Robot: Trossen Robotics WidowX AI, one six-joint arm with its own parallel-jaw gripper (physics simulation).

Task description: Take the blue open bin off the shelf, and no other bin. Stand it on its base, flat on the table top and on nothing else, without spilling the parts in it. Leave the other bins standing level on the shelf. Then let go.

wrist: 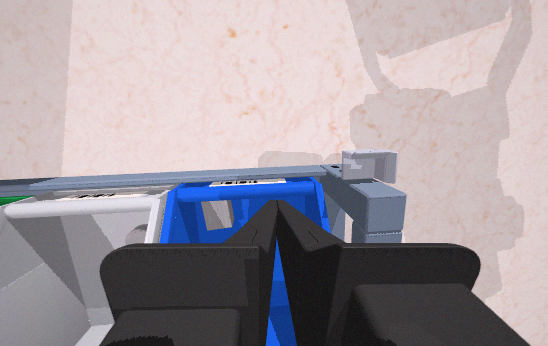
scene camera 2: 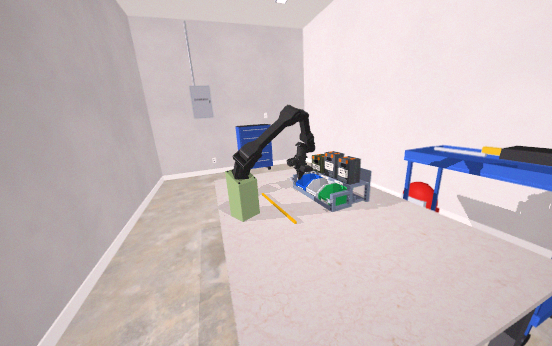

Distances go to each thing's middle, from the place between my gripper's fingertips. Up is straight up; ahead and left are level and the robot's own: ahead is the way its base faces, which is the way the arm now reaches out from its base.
Scene:
I see my gripper 5 cm short of the grey bin (wrist: 61,237), 13 cm to the left of it and 3 cm above it.

